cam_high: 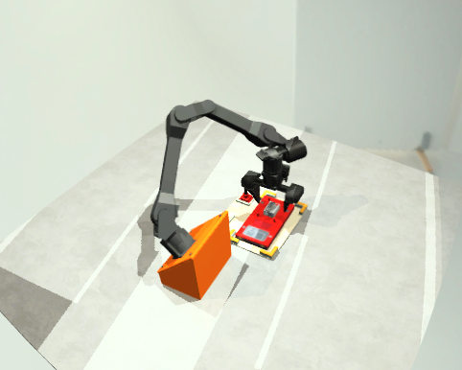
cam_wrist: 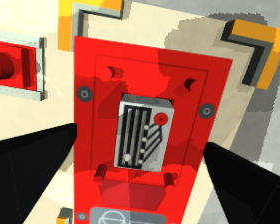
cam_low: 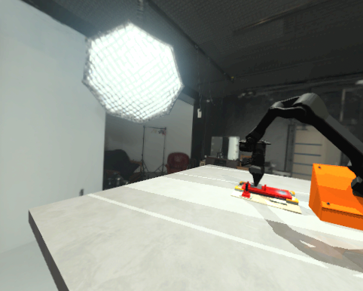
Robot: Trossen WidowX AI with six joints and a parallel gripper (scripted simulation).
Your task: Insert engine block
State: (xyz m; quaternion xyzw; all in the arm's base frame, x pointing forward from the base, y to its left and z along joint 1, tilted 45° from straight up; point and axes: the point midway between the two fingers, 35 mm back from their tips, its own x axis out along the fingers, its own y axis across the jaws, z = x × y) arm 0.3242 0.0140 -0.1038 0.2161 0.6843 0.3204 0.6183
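My gripper tip is now 20 mm above the engine block.
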